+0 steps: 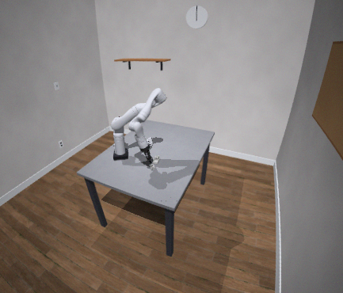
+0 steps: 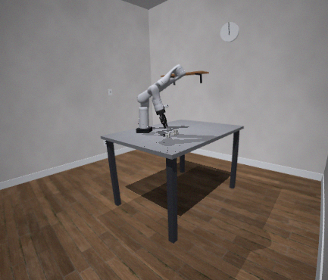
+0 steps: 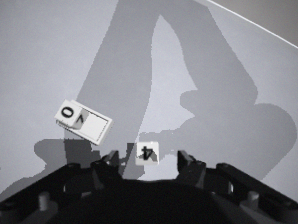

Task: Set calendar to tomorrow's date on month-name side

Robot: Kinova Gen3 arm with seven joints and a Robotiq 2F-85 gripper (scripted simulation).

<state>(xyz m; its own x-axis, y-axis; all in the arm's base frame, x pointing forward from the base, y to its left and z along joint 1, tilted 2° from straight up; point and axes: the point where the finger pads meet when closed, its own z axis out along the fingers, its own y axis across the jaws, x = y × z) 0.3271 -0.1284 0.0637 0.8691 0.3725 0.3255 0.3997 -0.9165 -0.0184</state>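
Right now the white digit cube is 1 cm ahead of my hand, 1 cm to the left of it and 8 cm below it. Also, from my hand: calendar tray 1 cm ahead, 12 cm to the left, 8 cm below.
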